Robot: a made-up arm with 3 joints. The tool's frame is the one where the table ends. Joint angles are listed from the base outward.
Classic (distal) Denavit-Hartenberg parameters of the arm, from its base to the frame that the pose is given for. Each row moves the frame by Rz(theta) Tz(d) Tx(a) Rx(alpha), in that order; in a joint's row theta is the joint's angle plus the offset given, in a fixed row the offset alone. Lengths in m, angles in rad.
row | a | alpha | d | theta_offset
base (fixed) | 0 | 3.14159 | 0 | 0
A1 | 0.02 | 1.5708 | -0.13 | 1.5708
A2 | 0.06 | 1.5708 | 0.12 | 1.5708
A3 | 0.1 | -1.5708 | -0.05 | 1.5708
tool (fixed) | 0 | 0 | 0.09 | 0
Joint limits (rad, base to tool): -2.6..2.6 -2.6..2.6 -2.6..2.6
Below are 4 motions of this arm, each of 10 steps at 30 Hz.
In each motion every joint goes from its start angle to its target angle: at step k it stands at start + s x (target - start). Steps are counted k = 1, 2, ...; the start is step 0. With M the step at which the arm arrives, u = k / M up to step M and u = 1 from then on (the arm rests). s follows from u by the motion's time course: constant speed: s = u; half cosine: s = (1 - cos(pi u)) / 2; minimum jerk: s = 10 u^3 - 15 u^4 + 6 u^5.
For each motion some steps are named. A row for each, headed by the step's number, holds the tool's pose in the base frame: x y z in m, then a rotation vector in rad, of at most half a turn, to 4 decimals.
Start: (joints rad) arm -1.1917 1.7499 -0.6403
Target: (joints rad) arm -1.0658 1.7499 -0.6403
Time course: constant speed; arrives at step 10
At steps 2, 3, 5, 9, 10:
2: 0.0834 0.2405 0.1877 1.2721 1.4581 1.3739
3: 0.0865 0.2395 0.1877 1.2792 1.4477 1.3656
5: 0.0925 0.2372 0.1877 1.2933 1.4270 1.3491
9: 0.1043 0.2323 0.1877 1.3206 1.3854 1.3158
10: 0.1072 0.2309 0.1877 1.3273 1.3750 1.3075

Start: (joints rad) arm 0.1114 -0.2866 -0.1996
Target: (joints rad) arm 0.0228 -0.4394 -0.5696
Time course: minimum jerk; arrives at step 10
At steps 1, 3, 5, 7, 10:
1: 0.2380 0.0040 0.1235 -0.2756 0.2171 -0.1387
3: 0.2414 0.0046 0.1159 -0.2971 0.2727 -0.1361
5: 0.2474 0.0052 0.0991 -0.3457 0.3924 -0.1354
7: 0.2515 0.0043 0.0822 -0.3962 0.5095 -0.1415
10: 0.2529 0.0033 0.0742 -0.4211 0.5653 -0.1470

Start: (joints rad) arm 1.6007 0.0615 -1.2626
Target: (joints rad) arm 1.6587 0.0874 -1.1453
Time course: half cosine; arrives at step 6
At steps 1, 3, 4, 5, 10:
1: 0.0299 -0.2378 0.0063 1.0294 0.9118 -1.3320
3: 0.0247 -0.2418 0.0130 1.0115 0.8551 -1.3669
4: 0.0215 -0.2439 0.0169 1.0006 0.8224 -1.3871
5: 0.0191 -0.2453 0.0198 0.9924 0.7985 -1.4020
10: 0.0182 -0.2458 0.0209 0.9893 0.7898 -1.4075

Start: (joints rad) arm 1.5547 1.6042 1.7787
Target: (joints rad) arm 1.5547 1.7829 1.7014
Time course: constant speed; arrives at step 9
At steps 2, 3, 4, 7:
2: -0.0445 -0.0134 0.1783 0.1070 2.0885 2.1043
3: -0.0464 -0.0141 0.1777 0.0769 2.0818 2.1011
4: -0.0482 -0.0149 0.1771 0.0469 2.0751 2.0975
7: -0.0536 -0.0171 0.1749 -0.0422 2.0549 2.0842

